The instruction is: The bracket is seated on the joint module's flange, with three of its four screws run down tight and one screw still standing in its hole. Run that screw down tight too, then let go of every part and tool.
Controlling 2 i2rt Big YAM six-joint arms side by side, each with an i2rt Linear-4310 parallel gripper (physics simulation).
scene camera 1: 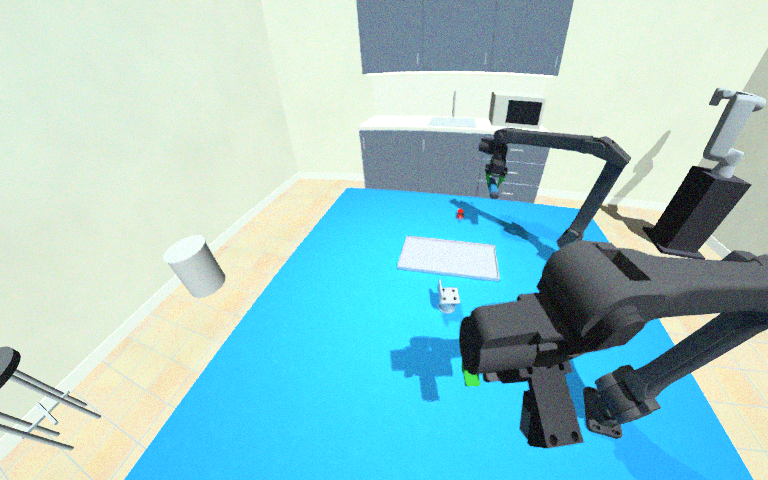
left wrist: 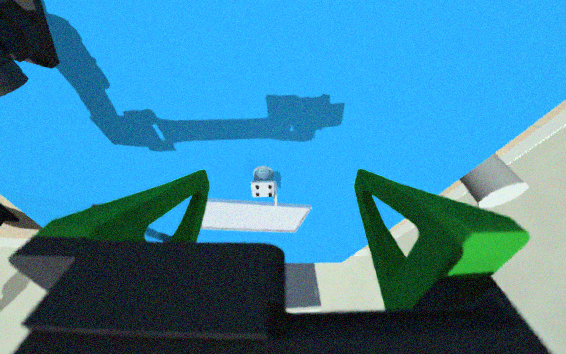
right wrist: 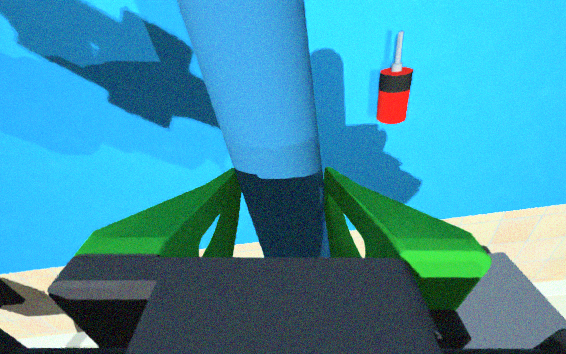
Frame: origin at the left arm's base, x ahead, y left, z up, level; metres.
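Seen in the pictures: left gripper, fingertip midpoint: [left wrist: 281, 177]; right gripper, fingertip midpoint: [scene camera 1: 492, 187] [right wrist: 282, 177]; left arm's base, origin of the base link: [scene camera 1: 600, 412] [left wrist: 18, 22].
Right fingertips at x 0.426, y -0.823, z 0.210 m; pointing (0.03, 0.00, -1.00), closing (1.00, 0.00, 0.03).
Note:
Pixels of each thing's top centre, then the offset from my right fingertips to it. "spot": a spot on its surface instead. Level surfaces: height alone.
- grey joint module, middle of its top: [left wrist: 263, 189] [scene camera 1: 448, 295] dx +0.074, dy +0.598, dz -0.146 m
- thick blue tool handle, surface spot: [right wrist: 265, 90] [scene camera 1: 493, 187] spot: dx -0.006, dy +0.051, dz +0.023 m
- red screwdriver with a black band, middle of its top: [right wrist: 401, 83] [scene camera 1: 460, 213] dx +0.137, dy +0.000, dz -0.175 m
- blue mat, its level: dz -0.210 m
- pale flat tray, middle of its top: [left wrist: 253, 219] [scene camera 1: 449, 255] dx +0.127, dy +0.334, dz -0.194 m
The white bracket [scene camera 1: 449, 294] [left wrist: 263, 189] sits on the grey joint module [scene camera 1: 446, 309] [left wrist: 263, 173], with a dark spot at each corner of its face and an upright flange at one side. Which screw stands up is too small to tell. My left gripper [left wrist: 281, 177] is open and empty, high above the table at the near side of the module; the arm partly hides it in scene camera 1. My right gripper [scene camera 1: 495, 178] [right wrist: 282, 177] is shut on a thick blue tool handle [scene camera 1: 493, 188] [right wrist: 265, 90], raised above the far table end, well away from the bracket. The tool's tip does not show.
A red screwdriver with a black band [scene camera 1: 459, 213] [right wrist: 393, 104] lies on the blue mat [scene camera 1: 317, 316] near the far edge. A pale flat tray [scene camera 1: 450, 257] [left wrist: 255, 218] lies beyond the bracket, between it and the red screwdriver. A white cylinder [scene camera 1: 195, 267] stands off the table's left side.

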